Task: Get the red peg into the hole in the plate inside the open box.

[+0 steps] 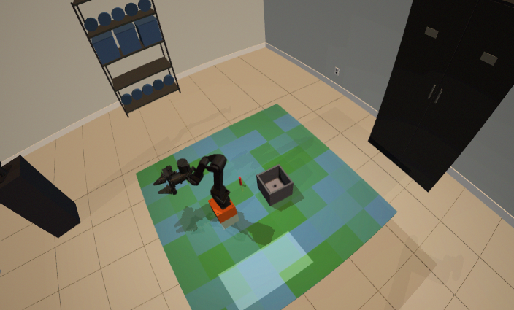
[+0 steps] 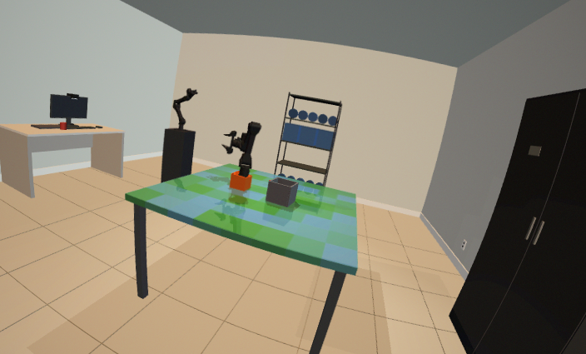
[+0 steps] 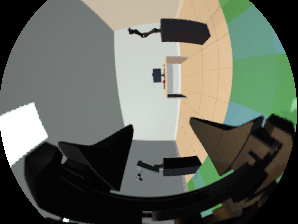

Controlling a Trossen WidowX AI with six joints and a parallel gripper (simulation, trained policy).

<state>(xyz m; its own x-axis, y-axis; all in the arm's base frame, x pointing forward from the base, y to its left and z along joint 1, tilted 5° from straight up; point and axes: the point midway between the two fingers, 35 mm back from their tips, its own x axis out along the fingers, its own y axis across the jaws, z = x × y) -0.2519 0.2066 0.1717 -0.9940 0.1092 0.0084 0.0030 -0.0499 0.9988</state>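
Now: gripper tip 46 cm short of the red peg, 26 cm above it and 12 cm to the left of it. Round my gripper tip: holed plate 58 cm ahead, 30 cm to the right, 25 cm below.
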